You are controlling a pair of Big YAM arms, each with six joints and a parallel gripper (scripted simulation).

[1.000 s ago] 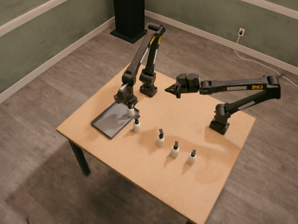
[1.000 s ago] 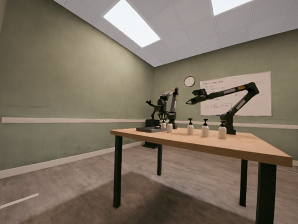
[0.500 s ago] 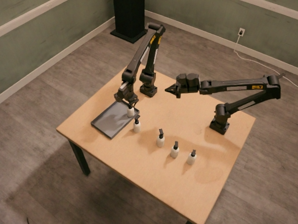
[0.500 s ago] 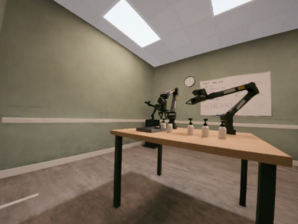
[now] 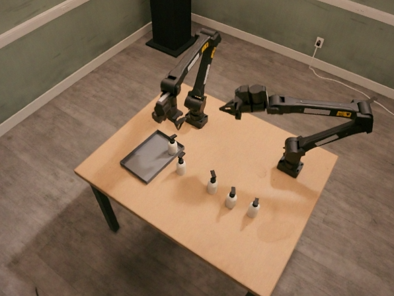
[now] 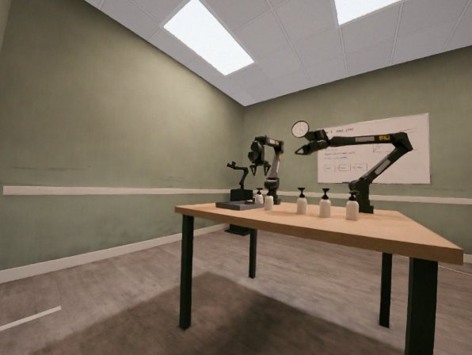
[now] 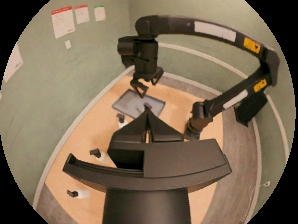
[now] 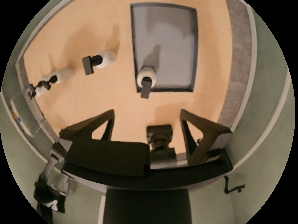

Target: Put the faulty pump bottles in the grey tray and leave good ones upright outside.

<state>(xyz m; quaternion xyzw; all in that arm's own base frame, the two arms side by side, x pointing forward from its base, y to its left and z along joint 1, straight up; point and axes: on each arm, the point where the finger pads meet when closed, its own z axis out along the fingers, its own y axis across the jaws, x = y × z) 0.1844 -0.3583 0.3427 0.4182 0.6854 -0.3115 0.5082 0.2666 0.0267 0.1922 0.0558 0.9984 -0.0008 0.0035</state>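
The grey tray lies 100 mm ahead of my right hand, 70 mm to the right of it and 210 mm below it. Also, from my right hand: small dark object 390 mm behind, 270 mm to the right, 200 mm below.
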